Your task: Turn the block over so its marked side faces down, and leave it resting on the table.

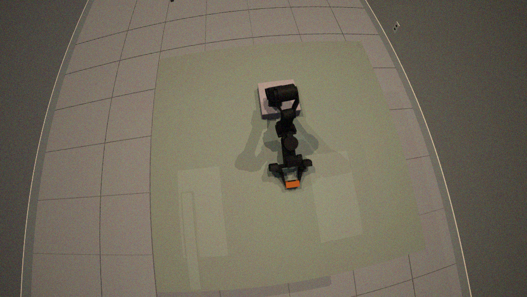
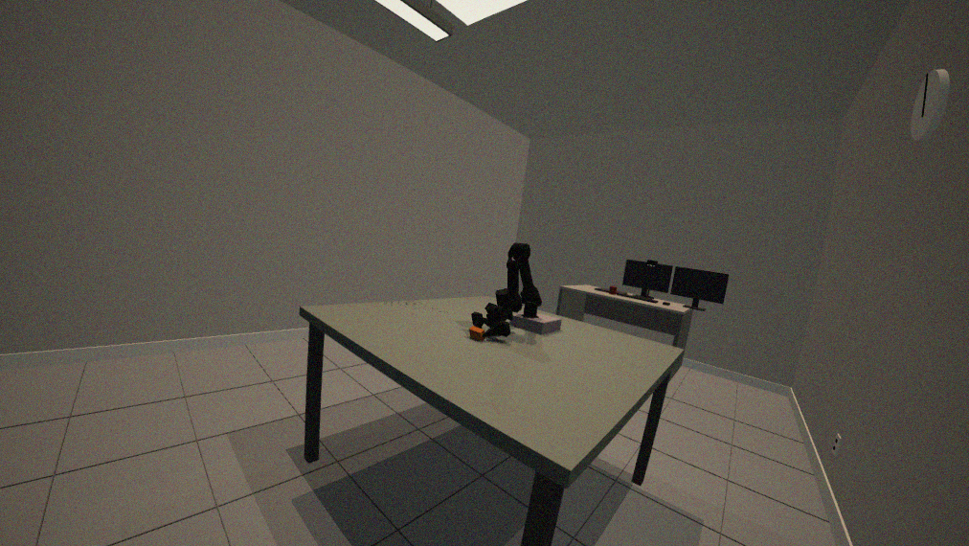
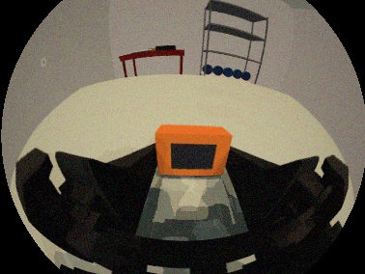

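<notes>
My gripper tip is now 10 mm past the block.
</notes>
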